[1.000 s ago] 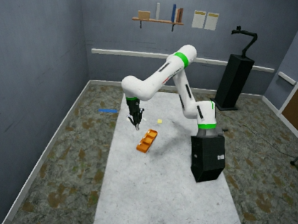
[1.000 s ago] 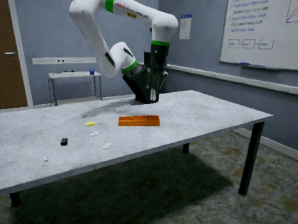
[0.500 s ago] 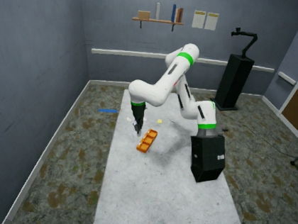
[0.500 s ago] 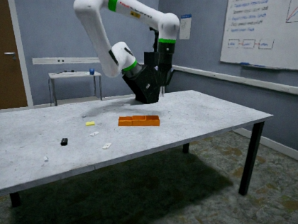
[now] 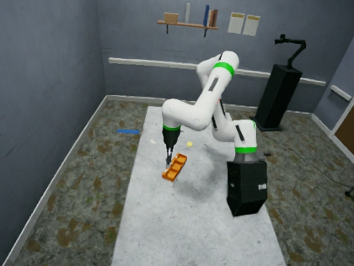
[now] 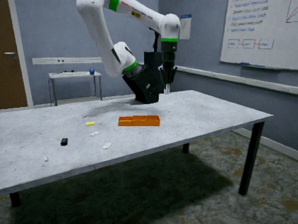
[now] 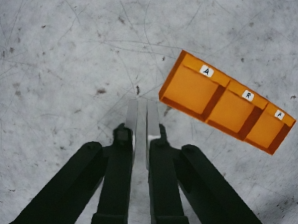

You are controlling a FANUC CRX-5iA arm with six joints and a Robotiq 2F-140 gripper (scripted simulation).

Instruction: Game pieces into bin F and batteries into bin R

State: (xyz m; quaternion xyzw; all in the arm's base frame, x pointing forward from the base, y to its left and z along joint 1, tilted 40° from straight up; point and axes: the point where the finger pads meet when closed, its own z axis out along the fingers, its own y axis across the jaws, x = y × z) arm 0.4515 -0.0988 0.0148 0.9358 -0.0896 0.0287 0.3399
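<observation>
My gripper is now 20 cm above the orange bin block, 15 cm to the left of it and 8 cm past it. The rest, counted from my hand: white domino (45 cm to the right, 21 cm below, 5 cm ahead); then yellow flat piece (39 cm to the right, 25 cm behind, 21 cm below); then black battery (59 cm to the right, 21 cm below, 11 cm behind).
</observation>
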